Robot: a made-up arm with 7 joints. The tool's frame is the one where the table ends. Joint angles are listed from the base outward.
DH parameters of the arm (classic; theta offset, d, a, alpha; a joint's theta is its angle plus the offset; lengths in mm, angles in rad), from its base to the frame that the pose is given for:
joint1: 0 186.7 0 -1.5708
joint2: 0 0 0 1.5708
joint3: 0 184.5 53.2 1.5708
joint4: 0 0 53.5 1.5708
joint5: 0 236.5 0 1.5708
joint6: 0 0 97.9 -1.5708
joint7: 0 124.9 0 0
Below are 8 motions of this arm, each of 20 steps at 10 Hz.
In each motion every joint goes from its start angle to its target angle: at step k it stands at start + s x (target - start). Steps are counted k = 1, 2, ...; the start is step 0. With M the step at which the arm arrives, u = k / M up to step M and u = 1 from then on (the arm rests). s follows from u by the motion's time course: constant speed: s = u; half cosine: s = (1 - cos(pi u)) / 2; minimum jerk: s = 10 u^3 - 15 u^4 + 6 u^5.
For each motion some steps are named. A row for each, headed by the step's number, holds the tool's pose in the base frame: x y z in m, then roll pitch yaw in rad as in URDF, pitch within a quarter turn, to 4 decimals.
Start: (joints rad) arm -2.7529 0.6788 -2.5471 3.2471 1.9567 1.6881 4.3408
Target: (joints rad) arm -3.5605 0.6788 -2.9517 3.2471 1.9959 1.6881 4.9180
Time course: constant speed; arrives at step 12
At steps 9, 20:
9: -0.3717 0.1777 0.4932 2.2183 0.5334 -2.5159
20: -0.3176 0.2557 0.4987 2.1273 0.4531 -2.9046

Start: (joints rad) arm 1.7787 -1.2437 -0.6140 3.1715 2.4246 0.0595 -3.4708
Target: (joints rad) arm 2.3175 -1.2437 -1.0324 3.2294 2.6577 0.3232 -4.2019
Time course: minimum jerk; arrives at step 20
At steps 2, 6, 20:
2: 0.1884 -0.4902 0.3753 -1.2833 -0.0704 -3.0308
6: 0.2229 -0.4799 0.3709 -1.2926 -0.1941 -3.0307
20: 0.3863 -0.3824 0.3555 -1.1951 -0.8602 -3.0960

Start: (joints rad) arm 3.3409 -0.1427 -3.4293 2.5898 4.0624 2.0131 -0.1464
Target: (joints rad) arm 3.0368 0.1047 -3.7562 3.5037 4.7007 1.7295 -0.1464
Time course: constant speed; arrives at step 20
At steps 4, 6, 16, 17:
4: 0.0500 -0.1299 0.6785 1.7847 -1.0376 -1.0219
6: 0.0111 -0.1310 0.6792 1.9513 -1.0979 -1.1602
16: -0.1659 -0.0752 0.6504 -2.8536 -1.2891 -2.5499
17: -0.1807 -0.0644 0.6447 -2.6583 -1.2771 -2.7429

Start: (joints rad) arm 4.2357 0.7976 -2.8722 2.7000 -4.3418 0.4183 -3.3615
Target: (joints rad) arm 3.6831 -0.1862 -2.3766 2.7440 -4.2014 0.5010 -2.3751
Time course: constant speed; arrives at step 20
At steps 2, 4, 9, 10, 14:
2: -0.1306 -0.1738 0.7304 -0.2765 0.6705 3.0166
4: -0.1198 -0.1183 0.7478 -0.0737 0.6744 -3.0662
9: -0.0656 0.0126 0.7693 0.3200 0.4965 -2.6313
10: -0.0506 0.0365 0.7699 0.3679 0.4389 -2.5645
14: 0.0211 0.1212 0.7606 0.4615 0.1787 -2.3439

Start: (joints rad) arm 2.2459 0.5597 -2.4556 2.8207 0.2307 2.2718 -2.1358
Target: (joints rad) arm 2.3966 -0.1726 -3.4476 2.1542 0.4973 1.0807 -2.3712
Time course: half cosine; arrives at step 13
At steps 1, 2, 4, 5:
1: 0.0910 0.1556 0.5842 2.4764 0.7618 1.9887
2: 0.1032 0.1390 0.5945 2.4407 0.7344 1.9583
4: 0.1482 0.0686 0.6232 2.3260 0.6304 1.8479
5: 0.1772 0.0149 0.6329 2.2645 0.5605 1.7729

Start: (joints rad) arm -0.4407 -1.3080 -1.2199 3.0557 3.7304 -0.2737 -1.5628
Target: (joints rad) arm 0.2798 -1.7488 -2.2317 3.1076 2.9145 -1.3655 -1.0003
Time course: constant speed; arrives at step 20
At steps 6, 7, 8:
6: -0.4743 -0.0551 0.3050 0.8823 1.0451 -1.7561
7: -0.4688 -0.0786 0.2809 0.9337 1.1178 -1.6289
8: -0.4612 -0.1003 0.2563 1.0279 1.1863 -1.4590

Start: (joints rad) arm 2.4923 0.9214 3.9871 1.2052 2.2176 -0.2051 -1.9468
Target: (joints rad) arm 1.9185 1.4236 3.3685 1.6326 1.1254 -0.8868 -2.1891
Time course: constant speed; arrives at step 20
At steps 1, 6, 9, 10, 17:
1: 0.2329 0.0601 0.4827 0.8125 -1.0604 2.1405
6: 0.1311 0.0283 0.5646 0.5469 -0.7229 1.8801
9: 0.0554 0.0374 0.5951 0.3547 -0.5592 1.7008
10: 0.0296 0.0455 0.6013 0.2846 -0.5130 1.6377
17: -0.1258 0.1610 0.5814 -0.2840 -0.3346 1.1735

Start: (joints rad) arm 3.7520 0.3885 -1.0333 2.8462 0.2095 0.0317 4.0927
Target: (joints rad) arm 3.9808 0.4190 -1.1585 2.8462 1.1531 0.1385 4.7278
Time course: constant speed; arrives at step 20
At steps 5, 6, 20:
5: -0.1886 -0.0904 0.7244 0.5477 0.3741 -1.9337
6: -0.1890 -0.0888 0.7247 0.5758 0.3388 -1.8544
20: -0.2091 -0.0796 0.7188 0.6901 -0.2464 -0.8511

